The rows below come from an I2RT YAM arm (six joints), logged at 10 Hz.
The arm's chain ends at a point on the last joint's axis. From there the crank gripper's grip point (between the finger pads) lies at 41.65 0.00 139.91 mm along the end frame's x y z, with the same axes.
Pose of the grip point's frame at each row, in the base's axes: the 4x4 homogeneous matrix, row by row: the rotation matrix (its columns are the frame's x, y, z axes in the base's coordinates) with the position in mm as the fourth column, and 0 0 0 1 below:
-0.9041 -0.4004 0.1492 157.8; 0.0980 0.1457 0.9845 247.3; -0.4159 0.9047 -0.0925 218.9; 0 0 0 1
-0.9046 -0.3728 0.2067 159.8; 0.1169 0.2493 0.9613 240.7; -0.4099 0.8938 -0.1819 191.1; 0 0 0 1
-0.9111 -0.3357 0.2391 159.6; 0.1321 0.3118 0.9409 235.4; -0.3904 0.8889 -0.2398 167.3; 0 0 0 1
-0.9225 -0.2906 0.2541 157.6; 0.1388 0.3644 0.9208 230.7; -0.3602 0.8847 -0.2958 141.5; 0 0 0 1
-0.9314 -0.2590 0.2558 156.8; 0.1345 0.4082 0.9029 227.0; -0.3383 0.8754 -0.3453 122.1; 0 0 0 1
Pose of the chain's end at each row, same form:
-0.9041 -0.4004 0.1492 174.6; 0.0980 0.1457 0.9845 105.5; -0.4159 0.9047 -0.0925 249.2; 0 0 0 1
-0.9046 -0.3728 0.2067 168.6; 0.1169 0.2493 0.9613 101.3; -0.4099 0.8938 -0.1819 233.6; 0 0 0 1
-0.9111 -0.3357 0.2391 164.1; 0.1321 0.3118 0.9409 98.3; -0.3904 0.8889 -0.2398 217.1; 0 0 0 1
-0.9225 -0.2906 0.2541 160.5; 0.1388 0.3644 0.9208 96.1; -0.3602 0.8847 -0.2958 197.9; 0 0 0 1
-0.9314 -0.2590 0.2558 159.8; 0.1345 0.4082 0.9029 95.1; -0.3383 0.8754 -0.3453 184.5; 0 0 0 1

